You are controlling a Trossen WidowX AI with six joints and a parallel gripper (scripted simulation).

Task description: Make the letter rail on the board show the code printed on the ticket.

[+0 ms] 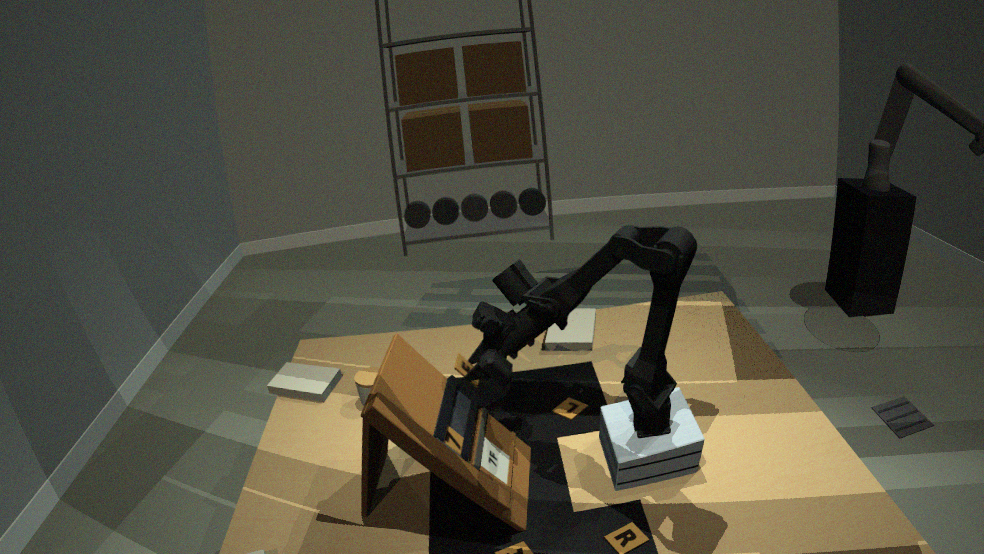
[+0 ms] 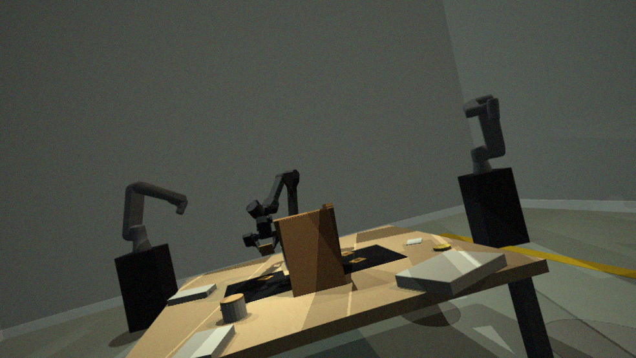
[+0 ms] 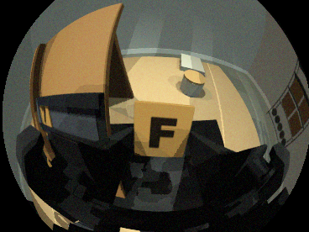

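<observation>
My gripper tip is 18 cm to the right of the white ticket, 8 cm above it and 6 cm past it. From my gripper tip the other things lie so: card: 67 cm to the left, 24 cm behind, 16 cm below; yellow disc: 71 cm to the left, 15 cm below, 1 cm ahead.
</observation>
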